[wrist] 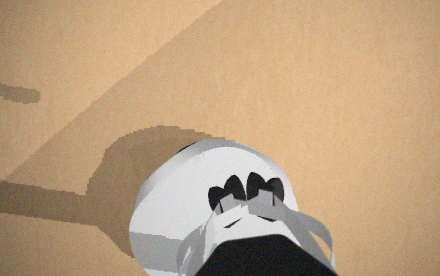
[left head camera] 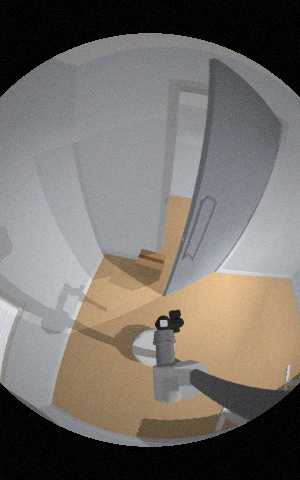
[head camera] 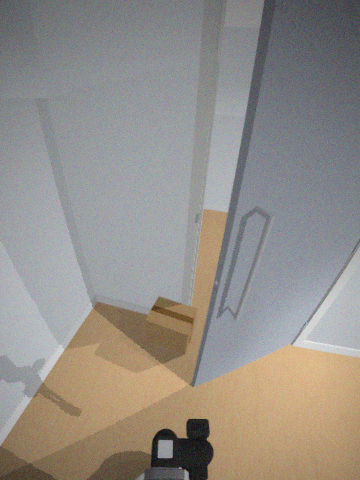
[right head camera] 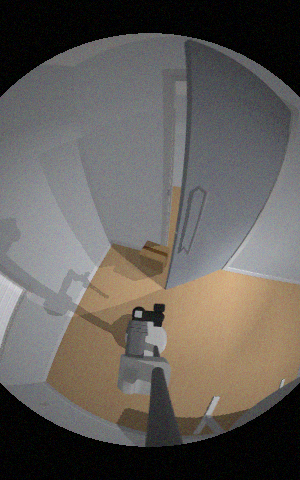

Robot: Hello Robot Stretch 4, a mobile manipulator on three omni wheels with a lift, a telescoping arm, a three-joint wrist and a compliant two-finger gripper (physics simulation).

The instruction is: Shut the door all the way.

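Places are measured from the robot's base along level axes (x ahead, y left, z up), in metres.
Pixels of known places: gripper, fingertip midpoint: (wrist: 245,189); robot's base, link origin: (left head camera: 152,346) (right head camera: 146,338).
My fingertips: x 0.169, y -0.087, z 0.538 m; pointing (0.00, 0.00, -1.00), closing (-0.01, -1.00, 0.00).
Note:
For each thing: its middle in the pictures, then the offset to it from my fingertips. "*": a spot on its surface instead.
- long bar handle, surface spot: (head camera: 254,266) (right head camera: 197,222) (left head camera: 205,229) * dx +0.407, dy -0.172, dz +0.565 m
- brown cardboard box, body centre: (head camera: 171,325) (left head camera: 150,264) (right head camera: 154,256) dx +0.835, dy +0.076, dz -0.426 m
The blue-grey door (head camera: 305,165) (left head camera: 235,150) (right head camera: 230,135) stands ajar. A gap separates its free edge from the pale door frame (head camera: 200,125) (left head camera: 171,140) (right head camera: 167,150), with floor and wall visible through it. A long bar handle (head camera: 254,266) (left head camera: 203,231) (right head camera: 197,222) is on the door's near face. My gripper (wrist: 245,189) points down in the wrist view, its black fingertips close together, shut, with nothing seen between them. It is over the white base disc, apart from the door and handle. The wrist hides the fingers in the head views.
A brown cardboard box (head camera: 170,325) (left head camera: 151,260) (right head camera: 154,251) sits on the floor by the wall at the left foot of the door frame, close to the opening. A wall with a white baseboard (head camera: 50,362) runs along the left. Another wall stands right of the door.

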